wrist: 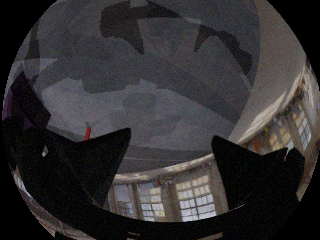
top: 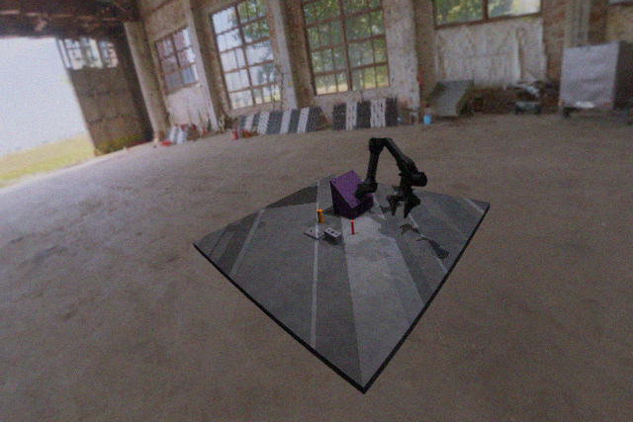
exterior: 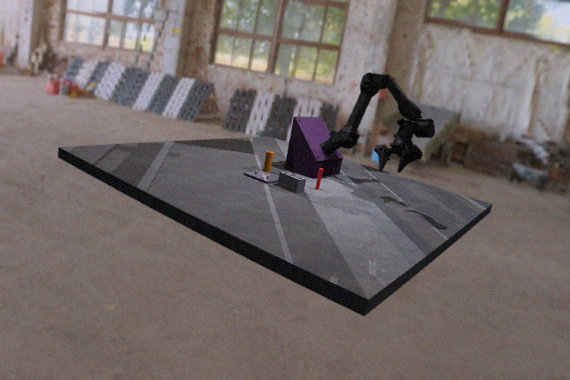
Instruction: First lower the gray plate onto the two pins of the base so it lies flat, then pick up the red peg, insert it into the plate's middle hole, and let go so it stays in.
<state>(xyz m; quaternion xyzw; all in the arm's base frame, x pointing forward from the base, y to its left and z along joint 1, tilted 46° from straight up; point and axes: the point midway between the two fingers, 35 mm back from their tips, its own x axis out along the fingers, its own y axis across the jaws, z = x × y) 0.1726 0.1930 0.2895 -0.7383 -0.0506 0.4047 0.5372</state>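
My gripper tip is now 30 cm to the left of the gray plate, 15 cm short of it and 9 cm above it. From my gripper tip the other things lie so: orange peg 49 cm to the right, 9 cm below, 2 cm ahead; then red peg 24 cm to the right, 9 cm below, 5 cm ahead; then base 44 cm to the right, 14 cm ahead, 12 cm below.
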